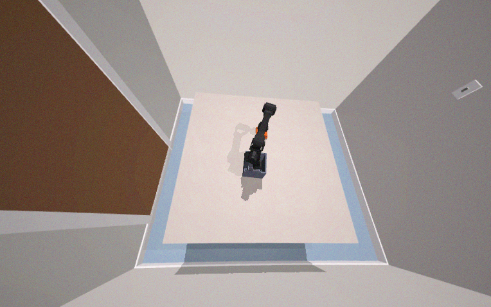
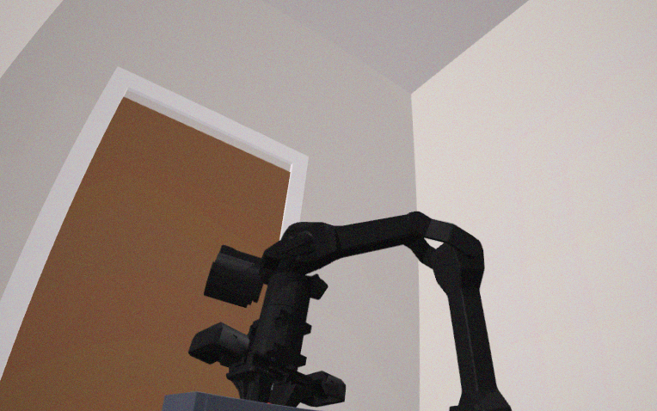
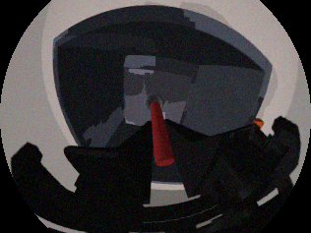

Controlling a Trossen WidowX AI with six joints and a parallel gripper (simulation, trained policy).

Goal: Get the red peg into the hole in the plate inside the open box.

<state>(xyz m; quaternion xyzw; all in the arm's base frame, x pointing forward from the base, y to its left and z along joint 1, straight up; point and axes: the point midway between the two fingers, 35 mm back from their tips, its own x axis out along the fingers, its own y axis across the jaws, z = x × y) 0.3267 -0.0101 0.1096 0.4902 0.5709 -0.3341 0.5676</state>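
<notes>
My gripper tip is now 1 cm below the red peg. The rest, counted from my gripper tip: pale plate (1 cm ahead, 1 cm to the right, 5 cm below).
</notes>
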